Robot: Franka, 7 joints.
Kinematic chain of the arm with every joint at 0, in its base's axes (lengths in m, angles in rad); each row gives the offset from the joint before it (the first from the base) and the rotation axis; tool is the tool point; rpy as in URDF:
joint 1: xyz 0 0 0.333 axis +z
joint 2: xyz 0 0 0 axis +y
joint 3: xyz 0 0 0.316 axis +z
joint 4: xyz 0.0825 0 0 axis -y
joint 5: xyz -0.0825 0 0.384 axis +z
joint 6: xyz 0 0 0 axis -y
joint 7: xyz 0.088 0 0 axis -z
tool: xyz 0 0 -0.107 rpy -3.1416 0 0
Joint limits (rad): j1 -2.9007..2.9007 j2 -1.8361..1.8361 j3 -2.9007..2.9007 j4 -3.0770..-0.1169 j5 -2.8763..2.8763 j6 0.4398..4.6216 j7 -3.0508..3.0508
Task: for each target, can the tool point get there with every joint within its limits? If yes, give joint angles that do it. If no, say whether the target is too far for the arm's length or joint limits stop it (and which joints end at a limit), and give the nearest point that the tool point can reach.
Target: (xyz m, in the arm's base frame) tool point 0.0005 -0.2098 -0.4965
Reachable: no: joint limits stop it (at a limit: joint 2) | nearest point 0.0005 -0.2251 -0.3576 | short by 0.140 m
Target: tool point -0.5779 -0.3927 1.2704
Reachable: no: too far | nearest point -0.4241 -0.2882 1.0208 | short by 0.311 m
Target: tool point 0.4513 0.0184 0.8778
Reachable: yes | joints -0.0278 -0.2387 0.1853 -1.4217 2.1478 3.1447 1.6664
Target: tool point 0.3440 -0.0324 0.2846
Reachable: yes | joints -0.0323 -0.2273 0.1822 -2.7771 1.8350 3.0934 -1.0630
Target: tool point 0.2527 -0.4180 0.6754
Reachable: yes | joints 0.7358 0.9025 -2.1404 -2.0678 1.6293 2.5717 -1.4795
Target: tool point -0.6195 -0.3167 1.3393
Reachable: no: too far | nearest point -0.4344 -0.2221 1.0387 | short by 0.366 m
